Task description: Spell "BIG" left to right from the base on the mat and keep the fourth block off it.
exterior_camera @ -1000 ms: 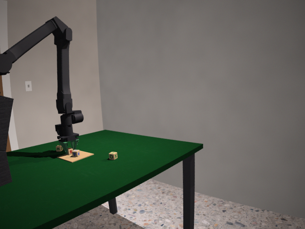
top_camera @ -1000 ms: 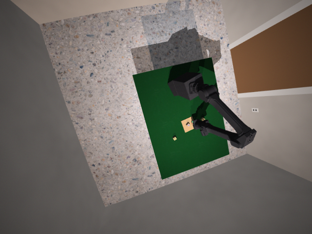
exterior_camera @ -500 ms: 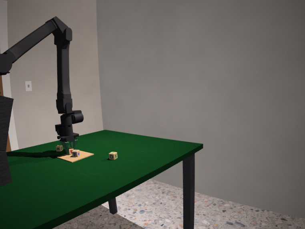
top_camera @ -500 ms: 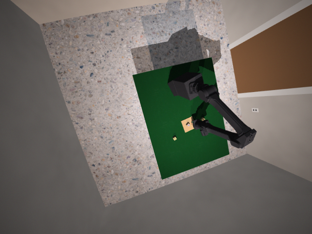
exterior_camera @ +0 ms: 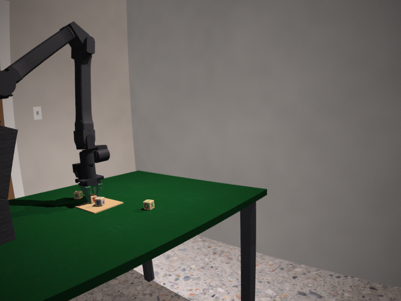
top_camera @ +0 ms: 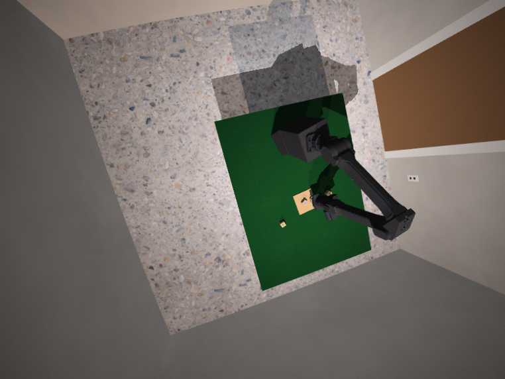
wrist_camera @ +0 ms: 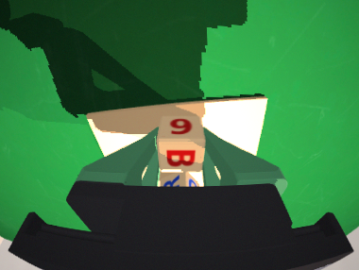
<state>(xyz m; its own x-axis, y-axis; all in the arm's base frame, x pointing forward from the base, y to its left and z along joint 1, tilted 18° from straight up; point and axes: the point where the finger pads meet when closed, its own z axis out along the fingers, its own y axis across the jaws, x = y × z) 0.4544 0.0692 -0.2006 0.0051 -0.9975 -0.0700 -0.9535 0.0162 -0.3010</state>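
The tan mat lies 50 mm to the right of my hand and 10 mm below it. The rest, counted from my hand: I block: 10 mm behind, 130 mm to the left; B block: right at my hand.
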